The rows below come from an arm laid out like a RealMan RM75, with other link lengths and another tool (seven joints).
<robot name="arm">
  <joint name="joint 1" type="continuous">
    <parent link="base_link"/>
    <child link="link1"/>
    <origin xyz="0 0 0.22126"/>
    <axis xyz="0 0 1"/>
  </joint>
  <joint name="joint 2" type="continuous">
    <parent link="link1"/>
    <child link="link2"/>
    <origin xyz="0 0 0"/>
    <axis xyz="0 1 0"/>
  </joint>
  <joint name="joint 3" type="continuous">
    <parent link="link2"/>
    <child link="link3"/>
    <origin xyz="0 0 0.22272"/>
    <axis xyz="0 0 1"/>
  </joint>
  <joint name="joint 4" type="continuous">
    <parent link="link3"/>
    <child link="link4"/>
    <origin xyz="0 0 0"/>
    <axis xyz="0 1 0"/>
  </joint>
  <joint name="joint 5" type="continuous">
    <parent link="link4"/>
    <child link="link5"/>
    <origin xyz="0 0 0.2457"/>
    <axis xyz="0 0 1"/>
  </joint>
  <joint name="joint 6" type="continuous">
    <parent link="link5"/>
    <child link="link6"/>
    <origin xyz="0 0 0"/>
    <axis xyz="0 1 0"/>
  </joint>
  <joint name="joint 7" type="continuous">
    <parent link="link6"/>
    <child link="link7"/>
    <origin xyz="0 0 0.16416"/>
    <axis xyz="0 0 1"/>
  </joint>
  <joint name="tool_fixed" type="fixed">
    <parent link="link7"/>
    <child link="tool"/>
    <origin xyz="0.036 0.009 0.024" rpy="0 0.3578 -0.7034"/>
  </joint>
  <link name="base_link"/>
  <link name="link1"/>
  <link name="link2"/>
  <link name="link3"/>
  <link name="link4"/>
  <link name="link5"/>
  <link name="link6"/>
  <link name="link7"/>
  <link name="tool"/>
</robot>
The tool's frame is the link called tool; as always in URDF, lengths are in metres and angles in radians. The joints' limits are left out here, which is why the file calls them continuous.
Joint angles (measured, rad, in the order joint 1, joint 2, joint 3, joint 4, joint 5, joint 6, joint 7), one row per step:
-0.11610 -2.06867 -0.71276 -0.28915 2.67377 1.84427 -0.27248
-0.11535 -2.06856 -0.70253 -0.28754 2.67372 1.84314 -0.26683
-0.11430 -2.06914 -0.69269 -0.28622 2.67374 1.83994 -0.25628
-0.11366 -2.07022 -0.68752 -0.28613 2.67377 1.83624 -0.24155
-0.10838 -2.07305 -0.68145 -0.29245 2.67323 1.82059 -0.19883
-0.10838 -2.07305 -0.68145 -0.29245 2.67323 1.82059 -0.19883
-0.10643 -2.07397 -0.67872 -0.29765 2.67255 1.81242 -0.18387
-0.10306 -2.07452 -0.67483 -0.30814 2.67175 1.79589 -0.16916
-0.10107 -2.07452 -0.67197 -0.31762 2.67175 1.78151 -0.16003
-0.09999 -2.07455 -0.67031 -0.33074 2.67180 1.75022 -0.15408
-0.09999 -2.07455 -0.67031 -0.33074 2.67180 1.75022 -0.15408
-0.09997 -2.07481 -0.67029 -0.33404 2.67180 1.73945 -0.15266
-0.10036 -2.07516 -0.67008 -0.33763 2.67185 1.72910 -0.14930
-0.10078 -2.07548 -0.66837 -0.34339 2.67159 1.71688 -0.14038
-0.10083 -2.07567 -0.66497 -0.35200 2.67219 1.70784 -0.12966
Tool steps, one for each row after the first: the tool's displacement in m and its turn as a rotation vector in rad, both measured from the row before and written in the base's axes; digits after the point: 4 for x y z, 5 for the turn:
0.0003 -0.0013 -0.0019 -0.00602 0.00713 -0.00241
0.0003 -0.0012 -0.0024 -0.00347 0.01079 -0.00079
0.0005 -0.0006 -0.0020 0.00336 0.01221 0.00049
0.0009 -0.0005 -0.0047 0.01681 0.03187 0.00908
0.0000 0.0000 0.0000 0.00000 0.00000 0.00000
0.0007 0.0002 -0.0020 0.00493 0.01011 0.00351
0.0009 0.0010 -0.0031 0.00074 0.01016 0.00748
0.0009 0.0011 -0.0024 -0.00176 0.00645 0.00524
0.0004 0.0035 -0.0044 -0.01074 0.00924 0.01496
0.0000 0.0000 0.0000 0.00000 0.00000 0.00000
-0.0001 0.0013 -0.0015 -0.00394 0.00341 0.00573
0.0002 0.0012 -0.0015 -0.00267 0.00442 0.00458
0.0007 0.0013 -0.0021 -0.00080 0.00799 0.00368
0.0018 0.0007 -0.0020 0.00052 0.00606 -0.00135

